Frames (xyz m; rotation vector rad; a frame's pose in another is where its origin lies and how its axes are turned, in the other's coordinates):
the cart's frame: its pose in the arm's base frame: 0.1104 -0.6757 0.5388 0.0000 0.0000 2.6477
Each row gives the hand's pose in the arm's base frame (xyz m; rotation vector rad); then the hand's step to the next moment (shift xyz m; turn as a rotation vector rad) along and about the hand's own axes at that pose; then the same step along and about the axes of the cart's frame.
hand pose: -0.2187 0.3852 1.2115 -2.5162 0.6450 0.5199
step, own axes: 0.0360 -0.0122 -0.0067 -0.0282 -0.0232 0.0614
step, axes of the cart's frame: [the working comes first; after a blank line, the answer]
step, axes of the arm's base frame: 0.0374 -0.0065 -0.0070 -0.0252 0.0606 -0.0282

-0.0360 -0.0120 -0.0070 0.0509 -0.0414 -0.0282
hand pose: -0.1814 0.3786 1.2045 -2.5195 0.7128 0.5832
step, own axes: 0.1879 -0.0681 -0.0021 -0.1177 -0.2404 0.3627
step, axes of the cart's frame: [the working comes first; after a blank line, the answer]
step, axes of the arm's base frame: 0.1853 -0.0200 -0.0723 -0.0522 0.4184 -0.1595

-0.1726 -0.0702 -0.0723 0.2443 -0.3436 -0.1595
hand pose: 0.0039 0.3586 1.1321 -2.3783 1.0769 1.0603
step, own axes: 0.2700 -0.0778 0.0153 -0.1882 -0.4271 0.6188
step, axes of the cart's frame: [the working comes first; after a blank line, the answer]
step, axes of the arm's base frame: 0.1693 -0.0773 -0.2111 -0.0709 0.7186 -0.2816

-0.1857 -0.0122 -0.2111 0.4030 -0.5992 -0.2816
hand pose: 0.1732 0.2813 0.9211 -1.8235 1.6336 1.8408
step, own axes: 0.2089 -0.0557 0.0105 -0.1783 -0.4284 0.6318
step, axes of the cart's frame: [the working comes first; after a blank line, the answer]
step, axes of the arm's base frame: -0.0295 -0.0915 -0.1939 -0.0816 0.7223 -0.2935

-0.0174 0.0946 -0.1939 0.4142 -0.5973 -0.2935
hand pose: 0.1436 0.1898 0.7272 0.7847 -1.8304 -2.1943
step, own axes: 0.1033 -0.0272 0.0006 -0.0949 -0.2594 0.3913
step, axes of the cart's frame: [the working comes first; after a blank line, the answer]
step, axes of the arm's base frame: -0.0823 -0.0404 -0.0548 -0.0648 0.4389 -0.1804

0.0533 0.0746 -0.0548 0.2651 -0.3557 -0.1804
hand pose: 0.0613 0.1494 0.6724 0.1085 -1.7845 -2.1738
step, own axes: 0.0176 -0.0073 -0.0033 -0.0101 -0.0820 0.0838
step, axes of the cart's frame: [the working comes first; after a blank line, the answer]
step, axes of the arm's base frame: -0.0172 -0.0071 -0.0052 -0.0288 0.0953 -0.0627

0.0118 0.0144 -0.0052 0.0706 -0.0703 -0.0627
